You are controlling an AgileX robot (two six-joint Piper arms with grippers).
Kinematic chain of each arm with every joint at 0, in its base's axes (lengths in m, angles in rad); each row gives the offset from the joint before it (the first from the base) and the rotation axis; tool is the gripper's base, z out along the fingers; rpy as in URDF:
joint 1: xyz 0 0 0.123 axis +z
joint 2: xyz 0 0 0 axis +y
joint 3: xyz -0.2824 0 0.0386 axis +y
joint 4: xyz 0.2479 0 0.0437 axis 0.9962 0 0.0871
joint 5: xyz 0 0 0 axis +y
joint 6: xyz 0.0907 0 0.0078 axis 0.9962 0 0.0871
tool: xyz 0 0 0 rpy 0 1.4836 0
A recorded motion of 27 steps. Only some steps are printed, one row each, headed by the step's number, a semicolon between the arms.
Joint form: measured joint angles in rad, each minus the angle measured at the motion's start. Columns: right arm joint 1, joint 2, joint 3, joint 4, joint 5, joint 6; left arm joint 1, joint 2, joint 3, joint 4, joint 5, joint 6.
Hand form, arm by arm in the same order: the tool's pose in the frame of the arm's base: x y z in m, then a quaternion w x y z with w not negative. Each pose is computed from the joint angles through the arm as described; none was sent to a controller.
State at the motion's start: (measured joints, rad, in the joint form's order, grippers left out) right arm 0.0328 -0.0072 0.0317 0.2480 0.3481 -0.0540; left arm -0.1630 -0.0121 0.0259 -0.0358 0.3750 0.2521
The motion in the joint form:
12: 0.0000 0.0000 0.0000 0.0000 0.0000 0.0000; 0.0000 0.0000 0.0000 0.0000 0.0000 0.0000
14: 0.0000 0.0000 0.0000 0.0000 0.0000 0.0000; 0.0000 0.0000 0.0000 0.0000 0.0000 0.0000
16: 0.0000 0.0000 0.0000 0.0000 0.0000 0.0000; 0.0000 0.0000 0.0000 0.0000 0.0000 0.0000
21: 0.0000 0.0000 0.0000 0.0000 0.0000 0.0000; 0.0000 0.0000 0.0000 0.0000 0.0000 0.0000
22: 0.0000 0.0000 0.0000 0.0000 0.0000 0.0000; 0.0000 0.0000 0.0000 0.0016 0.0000 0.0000
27: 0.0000 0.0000 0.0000 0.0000 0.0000 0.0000; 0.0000 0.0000 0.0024 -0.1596 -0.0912 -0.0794
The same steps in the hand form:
12: 0.0532 0.0094 0.1724 0.59582 0.03325 0.79653 0.09715; 0.0516 -0.0097 0.1713 0.59284 0.15660 0.78986 0.01126
14: 0.0532 0.0094 0.1724 0.59582 0.03325 0.79653 0.09715; 0.0516 -0.0097 0.1713 0.59284 0.15660 0.78986 0.01126
16: 0.0532 0.0094 0.1724 0.59582 0.03325 0.79653 0.09715; 0.0516 -0.0097 0.1713 0.59284 0.15660 0.78986 0.01126
21: 0.0532 0.0094 0.1724 0.59582 0.03325 0.79653 0.09715; 0.0516 -0.0097 0.1713 0.59284 0.15660 0.78986 0.01126
22: 0.0532 0.0094 0.1724 0.59582 0.03325 0.79653 0.09715; 0.0516 -0.0097 0.1713 0.59282 0.15701 0.78979 0.01194
27: 0.0532 0.0094 0.1724 0.59582 0.03325 0.79653 0.09715; 0.0531 -0.0138 0.1790 0.62540 0.07445 0.77292 -0.07703

